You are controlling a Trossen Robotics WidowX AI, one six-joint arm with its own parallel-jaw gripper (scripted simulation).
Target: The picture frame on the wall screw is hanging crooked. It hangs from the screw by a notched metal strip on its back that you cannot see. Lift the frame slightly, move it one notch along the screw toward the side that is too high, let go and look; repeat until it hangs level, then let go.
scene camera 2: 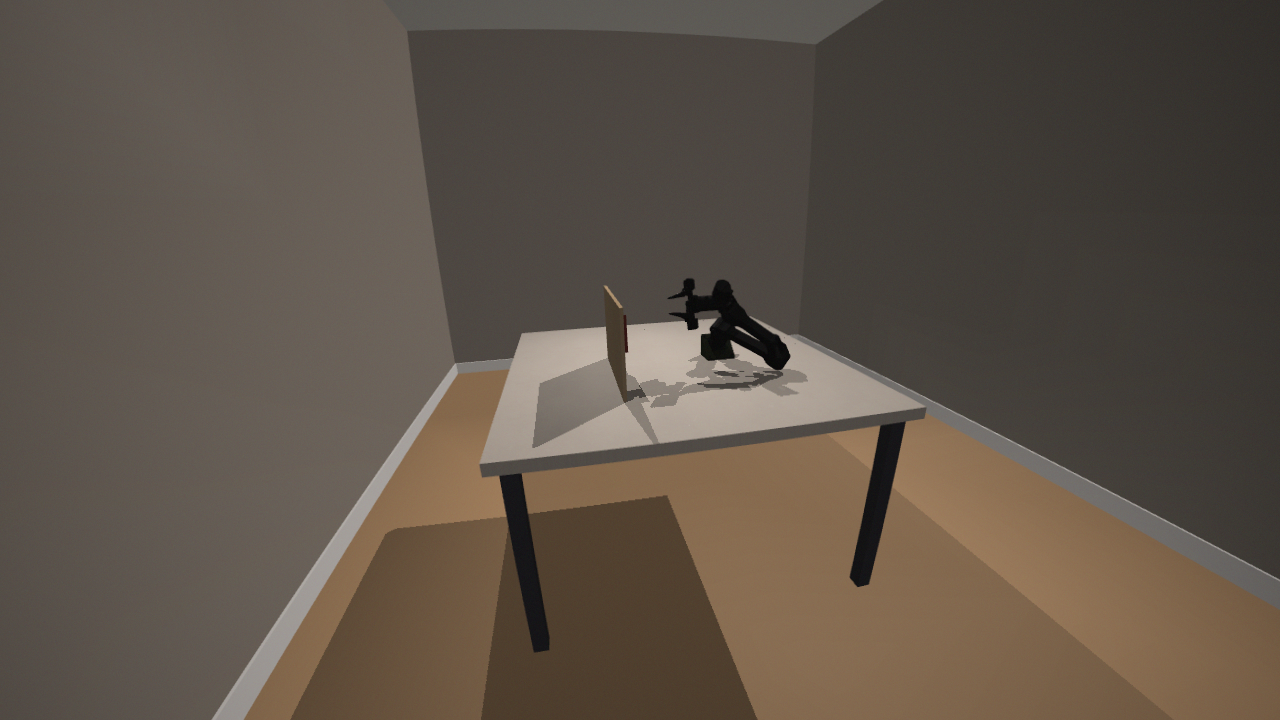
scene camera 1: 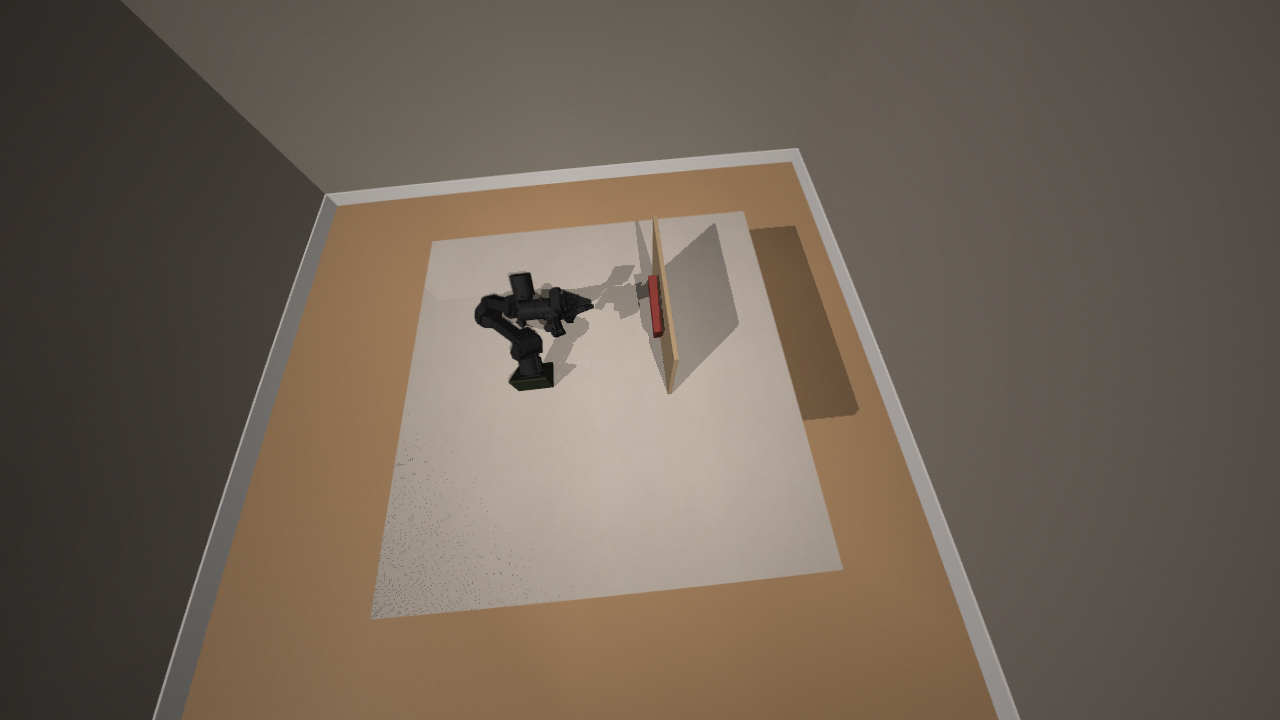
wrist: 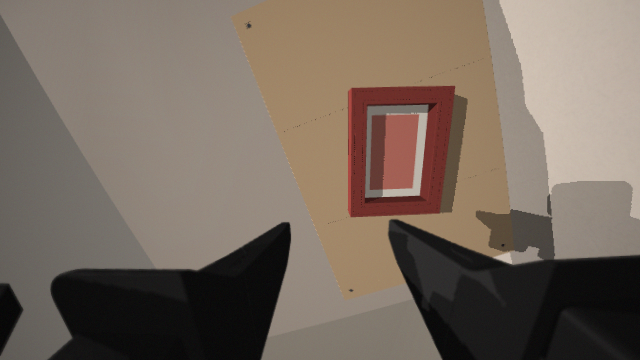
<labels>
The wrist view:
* my gripper: 339,228
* picture frame: 398,137
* wall panel: 304,65
</labels>
